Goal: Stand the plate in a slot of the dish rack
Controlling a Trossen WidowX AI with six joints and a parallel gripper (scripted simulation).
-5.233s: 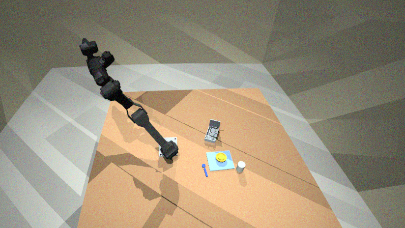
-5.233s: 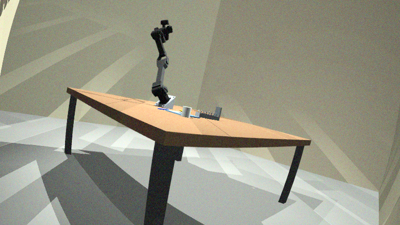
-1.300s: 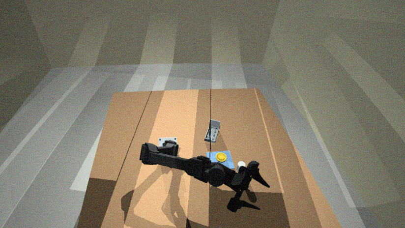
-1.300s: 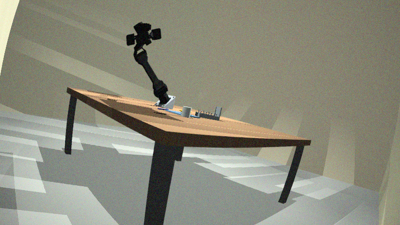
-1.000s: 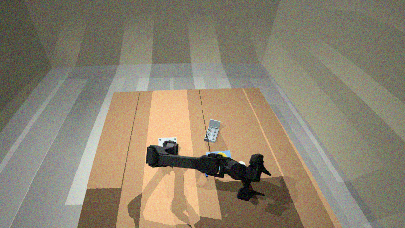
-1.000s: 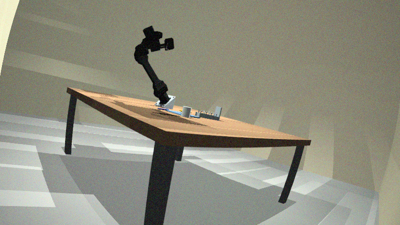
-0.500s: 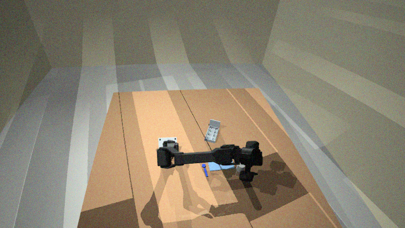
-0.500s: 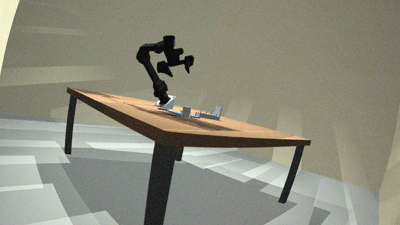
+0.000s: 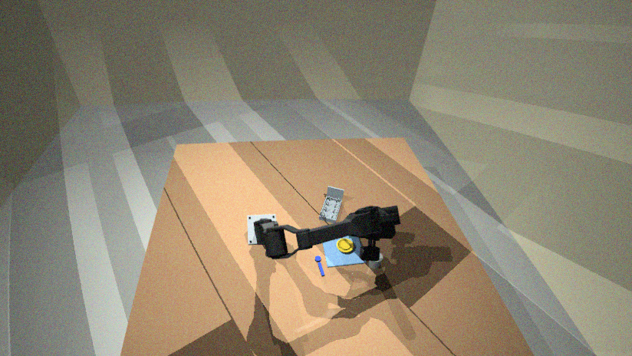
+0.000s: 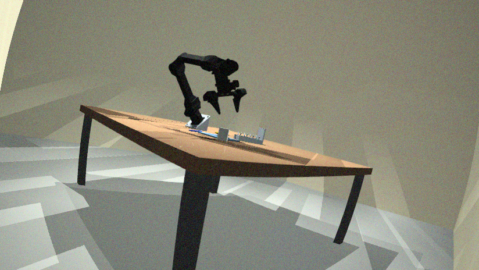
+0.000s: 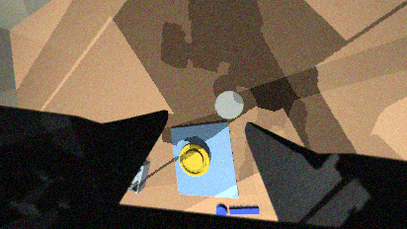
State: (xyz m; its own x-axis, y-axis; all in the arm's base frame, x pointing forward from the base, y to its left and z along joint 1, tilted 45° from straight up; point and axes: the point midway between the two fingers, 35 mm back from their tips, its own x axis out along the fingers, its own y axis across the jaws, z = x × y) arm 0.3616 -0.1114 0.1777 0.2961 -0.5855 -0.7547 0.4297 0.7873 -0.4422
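Now: the yellow plate 10 cm below my gripper tip, 7 cm to the left of it and 7 cm behind it. Also, from my gripper tip: blue spoon (19 cm behind, 11 cm below, 3 cm to the left); light blue mat (11 cm below, 8 cm behind, 6 cm to the left); white cup (9 cm below, 2 cm to the right, 1 cm ahead).
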